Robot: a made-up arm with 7 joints.
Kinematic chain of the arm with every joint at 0, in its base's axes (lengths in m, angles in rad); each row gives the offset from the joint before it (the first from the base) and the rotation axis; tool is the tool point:
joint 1: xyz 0 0.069 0 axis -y
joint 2: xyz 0 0.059 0 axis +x
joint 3: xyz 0 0 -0.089 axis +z
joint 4: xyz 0 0 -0.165 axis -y
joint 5: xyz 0 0 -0.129 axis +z
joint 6: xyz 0 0 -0.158 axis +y
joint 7: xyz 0 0 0 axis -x
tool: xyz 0 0 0
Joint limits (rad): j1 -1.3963..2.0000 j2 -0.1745..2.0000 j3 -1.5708..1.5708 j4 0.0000..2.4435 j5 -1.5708..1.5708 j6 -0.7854..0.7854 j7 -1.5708..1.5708
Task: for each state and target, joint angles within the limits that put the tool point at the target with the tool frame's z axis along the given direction. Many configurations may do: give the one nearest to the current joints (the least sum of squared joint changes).
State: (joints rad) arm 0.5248 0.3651 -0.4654 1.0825 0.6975 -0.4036 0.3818
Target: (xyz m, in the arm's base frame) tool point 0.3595 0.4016 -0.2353 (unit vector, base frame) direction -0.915 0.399 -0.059
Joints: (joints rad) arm 0.5925 0.7584 -0.4159 0.6886 0.6525 -0.5657 0.6667
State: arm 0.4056 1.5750 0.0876 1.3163 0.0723 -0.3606 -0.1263
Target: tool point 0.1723 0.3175 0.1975 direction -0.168 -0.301 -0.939
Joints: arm 0.6683 1.3113 0.3542 1.8650 0.3177 0.2836 -0.5228
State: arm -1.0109 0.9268 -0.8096 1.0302 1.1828 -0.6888 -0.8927
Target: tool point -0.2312 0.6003 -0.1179 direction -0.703 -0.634 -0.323
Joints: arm -1.2229 1.1438 -0.8812 0.1763 1.0841 -0.7854 -1.4058
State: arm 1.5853 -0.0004 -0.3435 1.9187 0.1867 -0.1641 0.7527
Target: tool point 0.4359 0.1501 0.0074 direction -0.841 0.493 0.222
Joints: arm 1.0264 0.4638 -0.5594 1.2666 -0.1606 0.2745 0.6462
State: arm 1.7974 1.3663 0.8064 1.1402 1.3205 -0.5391 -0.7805
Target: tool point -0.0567 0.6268 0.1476 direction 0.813 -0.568 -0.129
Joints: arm 1.3152 1.6375 0.4286 0.5146 1.0398 -0.7312 -0.4686
